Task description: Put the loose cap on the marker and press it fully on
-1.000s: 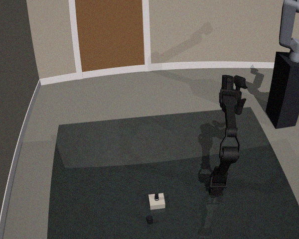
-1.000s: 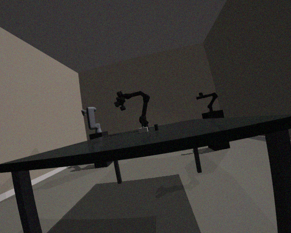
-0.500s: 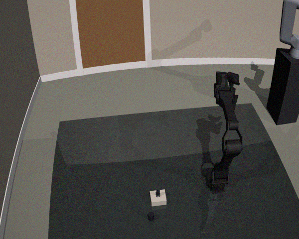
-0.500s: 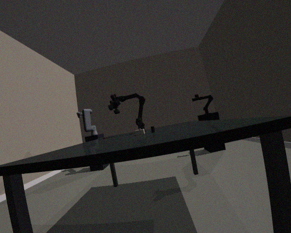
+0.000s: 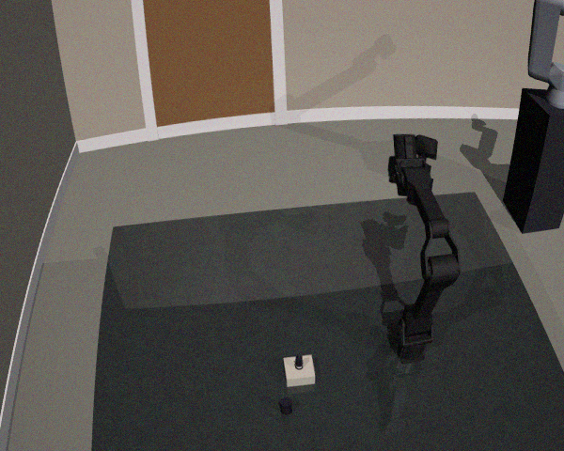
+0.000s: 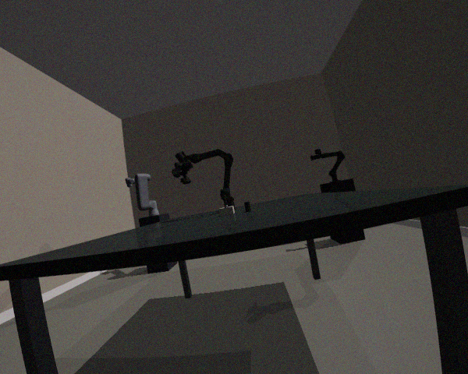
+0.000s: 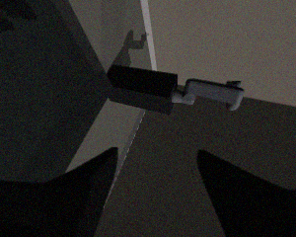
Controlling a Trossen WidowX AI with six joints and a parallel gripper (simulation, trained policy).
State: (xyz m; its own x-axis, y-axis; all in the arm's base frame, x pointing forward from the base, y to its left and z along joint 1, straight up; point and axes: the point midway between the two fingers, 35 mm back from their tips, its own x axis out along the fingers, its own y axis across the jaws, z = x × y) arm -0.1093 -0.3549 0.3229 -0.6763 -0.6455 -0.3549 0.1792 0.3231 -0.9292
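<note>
My gripper tip is 50 cm to the right of the dark cap, 48 cm short of it and 29 cm above it. From my gripper tip the other things lie so: pale holder block (43 cm ahead, 39 cm to the left, 29 cm below).
</note>
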